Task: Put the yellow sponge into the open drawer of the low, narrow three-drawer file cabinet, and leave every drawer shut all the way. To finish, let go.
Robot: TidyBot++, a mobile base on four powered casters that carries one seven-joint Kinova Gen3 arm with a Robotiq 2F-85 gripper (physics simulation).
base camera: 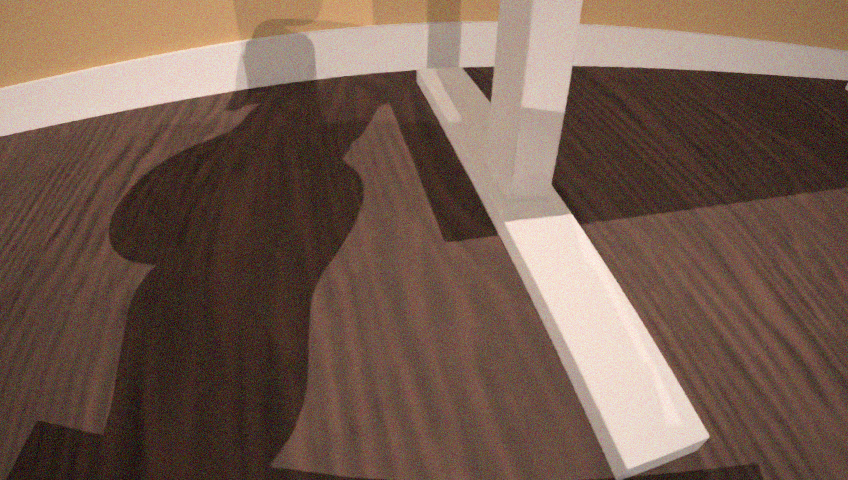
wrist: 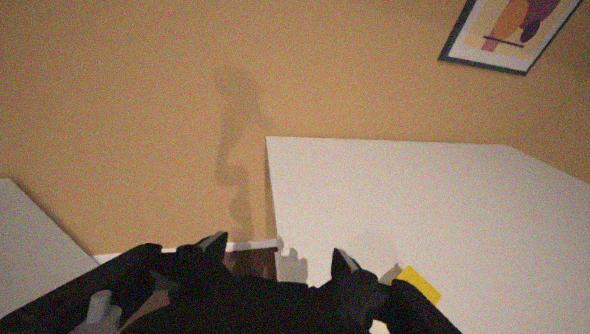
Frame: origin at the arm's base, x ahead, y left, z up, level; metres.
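Seen in the pictures: gripper, fingertip midpoint: (wrist: 279, 252).
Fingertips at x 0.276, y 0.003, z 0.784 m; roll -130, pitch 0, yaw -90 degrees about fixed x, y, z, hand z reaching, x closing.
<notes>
Pixels of each thing's top centre, then the offset from my fingertips to it. "spot": a spot on its surface instead. Level surfaces: height alone.
- yellow sponge, middle of its top: (wrist: 411, 295) dx +0.059, dy -0.233, dz -0.185 m
- white table top, its level: dz -0.230 m
- white table leg, surface spot: (base camera: 535, 142) spot: dx +0.264, dy -0.106, dz -1.082 m
The yellow sponge (wrist: 419, 284) lies on the white table top (wrist: 400, 200), at the lower right of the wrist view. It is partly hidden behind the right side of my gripper. My gripper (wrist: 279, 252) is open and empty. Its fingertips are to the left of the sponge in that view, over the left edge of the table top. The sponge is outside the fingers. The file cabinet cannot be made out in either view, so its drawers cannot be judged.
A white table leg (base camera: 535, 142) stands on a long foot bar (base camera: 606, 339) in the base view, right of centre. An orange wall (wrist: 140, 125) with a white baseboard (base camera: 368, 50) is behind. Another pale flat surface (wrist: 30, 245) is at the wrist view's left. A framed picture (wrist: 505, 65) hangs upper right.
</notes>
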